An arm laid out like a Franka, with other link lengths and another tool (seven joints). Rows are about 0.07 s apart.
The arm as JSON. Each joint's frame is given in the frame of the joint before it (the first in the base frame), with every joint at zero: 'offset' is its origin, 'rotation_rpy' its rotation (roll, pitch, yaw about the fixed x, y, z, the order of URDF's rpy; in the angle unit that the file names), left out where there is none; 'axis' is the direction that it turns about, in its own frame. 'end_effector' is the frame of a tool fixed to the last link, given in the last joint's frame.
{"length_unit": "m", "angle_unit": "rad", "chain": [
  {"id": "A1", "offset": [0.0, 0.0, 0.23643], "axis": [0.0, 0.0, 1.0]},
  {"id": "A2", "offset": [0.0, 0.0, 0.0], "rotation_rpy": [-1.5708, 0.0, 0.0], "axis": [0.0, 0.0, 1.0]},
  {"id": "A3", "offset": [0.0, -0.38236, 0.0], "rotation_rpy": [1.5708, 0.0, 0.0], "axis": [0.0, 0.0, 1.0]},
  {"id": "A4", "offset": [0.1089, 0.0, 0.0], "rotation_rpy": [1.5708, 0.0, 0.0], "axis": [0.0, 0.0, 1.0]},
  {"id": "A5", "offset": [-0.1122, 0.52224, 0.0], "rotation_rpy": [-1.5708, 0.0, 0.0], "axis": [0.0, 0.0, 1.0]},
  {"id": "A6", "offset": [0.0, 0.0, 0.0], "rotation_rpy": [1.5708, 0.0, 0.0], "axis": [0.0, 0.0, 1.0]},
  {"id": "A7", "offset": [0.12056, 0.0, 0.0], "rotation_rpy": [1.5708, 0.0, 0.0], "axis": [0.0, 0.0, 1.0]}
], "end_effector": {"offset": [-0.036, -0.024, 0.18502], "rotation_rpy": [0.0, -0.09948, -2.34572]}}
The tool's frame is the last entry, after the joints.
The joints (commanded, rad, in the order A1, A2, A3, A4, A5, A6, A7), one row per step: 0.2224 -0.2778 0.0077 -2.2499 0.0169 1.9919 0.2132; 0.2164 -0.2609 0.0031 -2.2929 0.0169 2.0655 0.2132; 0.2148 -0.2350 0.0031 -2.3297 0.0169 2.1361 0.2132; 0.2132 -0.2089 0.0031 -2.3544 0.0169 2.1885 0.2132; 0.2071 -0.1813 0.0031 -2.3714 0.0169 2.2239 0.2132; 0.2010 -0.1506 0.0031 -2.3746 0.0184 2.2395 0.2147; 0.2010 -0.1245 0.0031 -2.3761 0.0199 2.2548 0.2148; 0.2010 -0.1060 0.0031 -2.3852 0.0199 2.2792 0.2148; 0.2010 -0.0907 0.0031 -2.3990 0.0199 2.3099 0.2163; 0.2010 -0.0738 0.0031 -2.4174 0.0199 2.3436 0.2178; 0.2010 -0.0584 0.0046 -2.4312 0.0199 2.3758 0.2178; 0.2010 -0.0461 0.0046 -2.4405 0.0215 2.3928 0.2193; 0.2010 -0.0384 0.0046 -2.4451 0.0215 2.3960 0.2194; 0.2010 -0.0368 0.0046 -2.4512 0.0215 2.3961 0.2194; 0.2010 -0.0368 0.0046 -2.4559 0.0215 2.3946 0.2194; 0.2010 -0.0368 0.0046 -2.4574 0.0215 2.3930 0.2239; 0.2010 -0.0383 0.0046 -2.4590 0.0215 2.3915 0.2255
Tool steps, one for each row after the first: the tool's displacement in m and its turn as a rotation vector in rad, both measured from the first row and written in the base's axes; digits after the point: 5 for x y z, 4 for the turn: 0.00408 -0.00607 -0.02994 0.0038 -0.0132 -0.0115; 0.00681 -0.00671 -0.06166 0.0051 -0.0210 -0.0141; 0.00875 -0.00748 -0.08769 0.0050 -0.0226 -0.0165; 0.01010 -0.01121 -0.11158 0.0027 -0.0137 -0.0231; 0.01244 -0.01449 -0.13114 -0.0002 0.0044 -0.0318; 0.01397 -0.01409 -0.14693 -0.0018 0.0167 -0.0330; 0.01382 -0.01421 -0.16148 -0.0028 0.0197 -0.0334; 0.01260 -0.01454 -0.17598 -0.0027 0.0181 -0.0353; 0.00929 -0.01531 -0.19358 -0.0035 0.0196 -0.0373; 0.00718 -0.01493 -0.20769 -0.0033 0.0166 -0.0363; 0.00470 -0.01536 -0.21869 -0.0034 0.0213 -0.0392; 0.00225 -0.01588 -0.22557 -0.0055 0.0302 -0.0393; -0.00090 -0.01654 -0.22973 -0.0072 0.0376 -0.0393; -0.00349 -0.01707 -0.23229 -0.0085 0.0436 -0.0393; -0.00441 -0.01712 -0.23320 -0.0092 0.0467 -0.0438; -0.00526 -0.01725 -0.23324 -0.0096 0.0483 -0.0454
